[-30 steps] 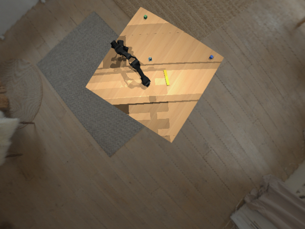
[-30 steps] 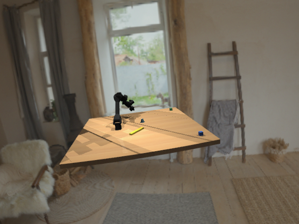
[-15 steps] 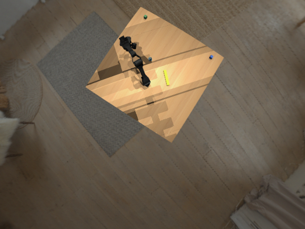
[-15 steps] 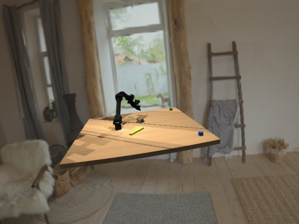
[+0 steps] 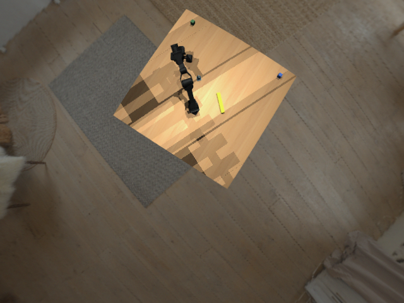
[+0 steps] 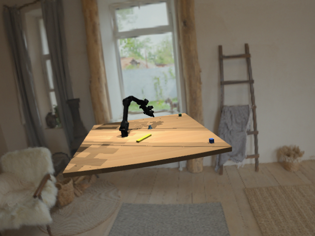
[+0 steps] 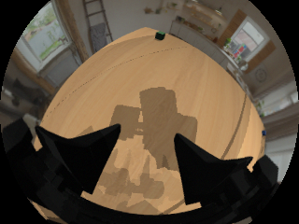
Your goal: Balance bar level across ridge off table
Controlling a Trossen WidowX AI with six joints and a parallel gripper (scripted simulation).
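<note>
The yellow bar is 160 mm behind my gripper tip, 500 mm to the right of it and 80 mm below it. Also, from my gripper tip: blue cube: 390 mm ahead, 840 mm to the right, 70 mm below; then green cube: 390 mm ahead, 160 mm to the left, 70 mm below.
</note>
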